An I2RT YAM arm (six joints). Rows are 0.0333 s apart.
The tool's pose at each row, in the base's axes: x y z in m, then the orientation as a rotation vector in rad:
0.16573, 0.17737, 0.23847, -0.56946, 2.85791, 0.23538
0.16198, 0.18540, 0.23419, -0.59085, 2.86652, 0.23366
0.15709, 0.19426, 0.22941, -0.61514, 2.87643, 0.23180
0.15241, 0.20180, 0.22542, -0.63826, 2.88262, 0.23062
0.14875, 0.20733, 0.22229, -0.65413, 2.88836, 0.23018
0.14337, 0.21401, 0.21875, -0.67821, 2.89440, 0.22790
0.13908, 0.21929, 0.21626, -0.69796, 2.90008, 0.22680
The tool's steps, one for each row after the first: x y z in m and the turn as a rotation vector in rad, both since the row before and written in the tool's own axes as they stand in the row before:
0.00154, 0.00832, 0.00503, -0.00223, 0.01335, -0.01215
0.00220, 0.00948, 0.00553, -0.00265, 0.01541, -0.01363
0.00214, 0.00831, 0.00460, -0.00250, 0.01167, -0.01351
0.00169, 0.00618, 0.00357, -0.00220, 0.00947, -0.00886
0.00274, 0.00792, 0.00399, -0.00189, 0.01208, -0.01403
0.00201, 0.00633, 0.00288, -0.00220, 0.01064, -0.01122

